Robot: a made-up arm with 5 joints.
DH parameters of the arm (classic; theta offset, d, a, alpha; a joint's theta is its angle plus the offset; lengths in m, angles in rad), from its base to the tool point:
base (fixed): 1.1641 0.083 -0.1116 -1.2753
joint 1: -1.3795 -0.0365 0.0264 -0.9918
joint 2: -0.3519 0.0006 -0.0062 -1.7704
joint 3: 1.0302 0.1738 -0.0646 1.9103
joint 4: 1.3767 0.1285 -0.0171 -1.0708
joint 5: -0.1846 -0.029 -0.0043 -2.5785
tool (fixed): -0.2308 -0.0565 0 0
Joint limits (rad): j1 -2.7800..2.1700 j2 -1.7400..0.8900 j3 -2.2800..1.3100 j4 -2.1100..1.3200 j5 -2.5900..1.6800
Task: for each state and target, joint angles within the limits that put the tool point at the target. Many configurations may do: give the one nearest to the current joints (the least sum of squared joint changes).
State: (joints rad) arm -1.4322 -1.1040 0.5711 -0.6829 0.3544
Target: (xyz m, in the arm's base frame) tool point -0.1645 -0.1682 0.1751
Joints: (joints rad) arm -1.1458 -1.2592 0.4373 0.0580 -0.3730
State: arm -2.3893 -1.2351 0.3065 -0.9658 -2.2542
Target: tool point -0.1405 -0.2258 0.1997
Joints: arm -1.5772 -1.2862 0.0919 -0.4038 -2.0066
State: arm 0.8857 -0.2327 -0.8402 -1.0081 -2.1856
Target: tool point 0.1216 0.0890 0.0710
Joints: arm 0.5737 -0.7412 -0.5701 -1.4232 -2.1097
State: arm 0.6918 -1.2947 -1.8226 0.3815 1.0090
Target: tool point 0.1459 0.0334 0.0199
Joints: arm 0.7852 -1.1820 -1.6599 0.4170 0.8158
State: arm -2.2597 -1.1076 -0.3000 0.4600 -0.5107
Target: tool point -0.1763 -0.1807 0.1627
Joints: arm -1.7886 -1.5396 -0.1798 0.2117 -0.0144
